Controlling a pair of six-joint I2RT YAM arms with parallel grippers.
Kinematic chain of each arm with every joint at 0, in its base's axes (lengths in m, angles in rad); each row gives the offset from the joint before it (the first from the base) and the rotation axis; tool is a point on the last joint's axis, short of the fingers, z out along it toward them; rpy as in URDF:
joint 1: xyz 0 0 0.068 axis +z
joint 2: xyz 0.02 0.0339 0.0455 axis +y
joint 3: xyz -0.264 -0.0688 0 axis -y
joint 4: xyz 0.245 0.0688 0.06 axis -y
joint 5: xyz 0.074 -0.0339 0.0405 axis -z
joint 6: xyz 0.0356 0 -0.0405 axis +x
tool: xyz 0 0 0 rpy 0 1.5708 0
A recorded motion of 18 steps. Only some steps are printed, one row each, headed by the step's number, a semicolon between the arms.
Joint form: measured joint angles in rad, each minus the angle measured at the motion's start. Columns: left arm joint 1, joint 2, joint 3, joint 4, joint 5, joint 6; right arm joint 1, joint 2, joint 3, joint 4, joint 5, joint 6.
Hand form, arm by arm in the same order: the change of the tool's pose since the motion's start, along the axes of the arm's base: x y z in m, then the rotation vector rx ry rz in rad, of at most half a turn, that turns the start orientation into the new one. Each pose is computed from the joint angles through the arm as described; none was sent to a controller.
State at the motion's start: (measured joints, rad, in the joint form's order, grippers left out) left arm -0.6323 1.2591 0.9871 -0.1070 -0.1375 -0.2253; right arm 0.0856 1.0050 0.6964 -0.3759 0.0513 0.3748
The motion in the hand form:
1: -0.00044 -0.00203 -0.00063 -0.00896 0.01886 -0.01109; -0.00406 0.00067 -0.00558 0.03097 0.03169 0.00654
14: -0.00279 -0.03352 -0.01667 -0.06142 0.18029 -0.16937; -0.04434 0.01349 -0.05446 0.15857 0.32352 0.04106
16: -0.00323 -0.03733 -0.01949 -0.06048 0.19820 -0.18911; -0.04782 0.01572 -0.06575 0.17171 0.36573 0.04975
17: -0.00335 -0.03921 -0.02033 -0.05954 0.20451 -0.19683; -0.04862 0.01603 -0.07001 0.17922 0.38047 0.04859
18: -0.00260 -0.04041 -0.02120 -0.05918 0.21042 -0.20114; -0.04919 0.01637 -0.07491 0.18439 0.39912 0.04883
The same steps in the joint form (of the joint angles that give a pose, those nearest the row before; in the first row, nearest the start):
1: -0.0050 0.0050 0.0057 -0.0126 0.0126 -0.0149; 0.0004 -0.0080 -0.0156 -0.0221 -0.0263 0.0217
14: -0.0748 0.0938 0.0458 -0.0618 0.1533 -0.1053; 0.0744 -0.0714 -0.1583 -0.2140 -0.1240 0.1556
16: -0.0832 0.1057 0.0488 -0.0664 0.1690 -0.1091; 0.0873 -0.0599 -0.1908 -0.2079 -0.1396 0.1694
17: -0.0874 0.1114 0.0519 -0.0687 0.1739 -0.1102; 0.0885 -0.0530 -0.2026 -0.2022 -0.1465 0.1763
18: -0.0881 0.1179 0.0553 -0.0702 0.1789 -0.1114; 0.0897 -0.0416 -0.2144 -0.1961 -0.1533 0.1805

